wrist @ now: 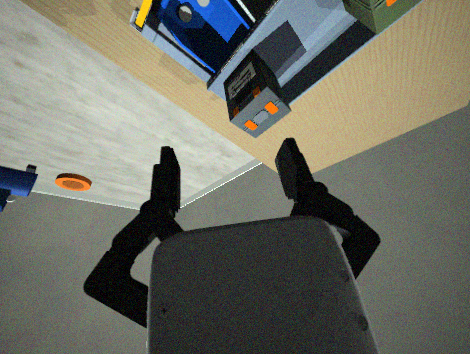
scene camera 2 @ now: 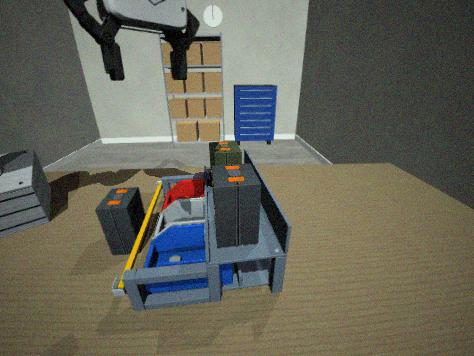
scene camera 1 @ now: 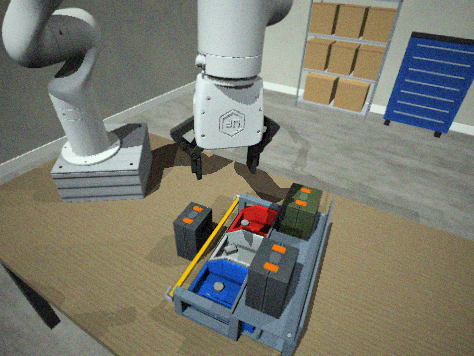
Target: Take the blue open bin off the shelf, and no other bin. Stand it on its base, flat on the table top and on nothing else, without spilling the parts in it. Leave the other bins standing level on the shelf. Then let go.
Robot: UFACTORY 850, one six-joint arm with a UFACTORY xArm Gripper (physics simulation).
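Note:
The blue open bin (scene camera 1: 231, 274) (scene camera 2: 190, 242) (wrist: 223, 25) stands upright at the near end of the shelf (scene camera 1: 206, 305) (scene camera 2: 170, 273), with a round grey part in it. The white bin (scene camera 1: 252, 244) (scene camera 2: 186, 212) is beside it, holding a grey part, and the red bin (scene camera 1: 264, 216) (scene camera 2: 189, 190) is at the far end, with a part visible in scene camera 1. A yellow bar (scene camera 1: 203, 250) (scene camera 2: 138, 240) runs along the bins' open front. My gripper (scene camera 1: 226, 174) (scene camera 2: 148, 79) (wrist: 229, 152) is open and empty, high above the table and apart from the bins.
A tall dark case (scene camera 1: 272, 287) (scene camera 2: 235, 215) (wrist: 261, 117) stands on the shelf's raised deck beside the blue and white bins. A green case (scene camera 1: 300, 215) (scene camera 2: 227, 157) stands farther back. Another dark case (scene camera 1: 185, 237) (scene camera 2: 120, 225) stands on the table outside the yellow bar.

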